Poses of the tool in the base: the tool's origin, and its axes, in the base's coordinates. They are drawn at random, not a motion.
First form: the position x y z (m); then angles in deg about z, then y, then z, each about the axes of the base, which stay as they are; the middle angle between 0 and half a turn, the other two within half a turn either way.
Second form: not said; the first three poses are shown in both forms.
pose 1, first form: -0.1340, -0.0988, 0.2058, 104.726, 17.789, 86.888
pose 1, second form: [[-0.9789, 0.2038, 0.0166, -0.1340], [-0.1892, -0.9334, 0.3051, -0.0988], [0.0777, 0.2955, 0.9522, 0.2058], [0, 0, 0, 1]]
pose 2, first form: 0.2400, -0.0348, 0.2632, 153.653, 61.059, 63.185
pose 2, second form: [[-0.5917, 0.7029, 0.3948, 0.2400], [-0.1868, -0.5959, 0.7810, -0.0348], [0.7842, 0.3884, 0.4839, 0.2632], [0, 0, 0, 1]]
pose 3, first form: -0.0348, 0.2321, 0.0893, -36.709, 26.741, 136.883
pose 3, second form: [[-0.1141, -0.9376, -0.3285, -0.0348], [0.9257, -0.2203, 0.3075, 0.2321], [-0.3607, -0.2690, 0.8930, 0.0893], [0, 0, 0, 1]]
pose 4, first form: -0.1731, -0.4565, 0.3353, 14.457, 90.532, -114.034
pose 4, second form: [[0.2317, 0.8834, -0.4073, -0.1731], [-0.0935, -0.3965, -0.9133, -0.4565], [-0.9683, 0.2496, -0.0093, 0.3353], [0, 0, 0, 1]]
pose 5, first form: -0.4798, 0.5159, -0.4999, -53.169, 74.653, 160.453
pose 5, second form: [[0.1183, -0.4002, -0.9088, -0.4798], [0.8074, -0.4940, 0.3226, 0.5159], [-0.5781, -0.7719, 0.2647, -0.4999], [0, 0, 0, 1]]
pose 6, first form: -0.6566, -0.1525, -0.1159, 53.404, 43.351, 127.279
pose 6, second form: [[-0.9014, -0.1208, -0.4158, -0.6566], [-0.1413, -0.8256, 0.5462, -0.1525], [-0.4092, 0.5511, 0.7272, -0.1159], [0, 0, 0, 1]]
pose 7, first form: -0.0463, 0.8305, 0.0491, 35.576, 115.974, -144.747
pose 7, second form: [[0.6267, 0.2614, -0.7341, -0.0463], [-0.2695, -0.8113, -0.5189, 0.8305], [-0.7312, 0.5230, -0.4380, 0.0491], [0, 0, 0, 1]]
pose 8, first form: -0.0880, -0.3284, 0.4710, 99.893, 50.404, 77.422
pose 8, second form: [[-0.9853, 0.0310, 0.1678, -0.0880], [0.1077, -0.6502, 0.7521, -0.3284], [0.1324, 0.7591, 0.6374, 0.4710], [0, 0, 0, 1]]
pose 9, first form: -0.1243, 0.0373, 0.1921, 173.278, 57.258, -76.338
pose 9, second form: [[-0.0131, -0.9800, 0.1987, -0.1243], [0.5496, -0.1731, -0.8173, 0.0373], [0.8353, 0.0985, 0.5409, 0.1921], [0, 0, 0, 1]]
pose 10, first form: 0.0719, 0.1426, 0.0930, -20.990, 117.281, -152.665
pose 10, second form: [[0.2157, 0.5746, -0.7895, 0.0719], [0.5147, -0.7540, -0.4081, 0.1426], [-0.8298, -0.3184, -0.4584, 0.0930], [0, 0, 0, 1]]
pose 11, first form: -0.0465, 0.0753, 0.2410, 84.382, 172.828, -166.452
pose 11, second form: [[0.3276, -0.9370, -0.1214, -0.0465], [-0.9448, -0.3265, -0.0292, 0.0753], [-0.0122, 0.1242, -0.9922, 0.2410], [0, 0, 0, 1]]
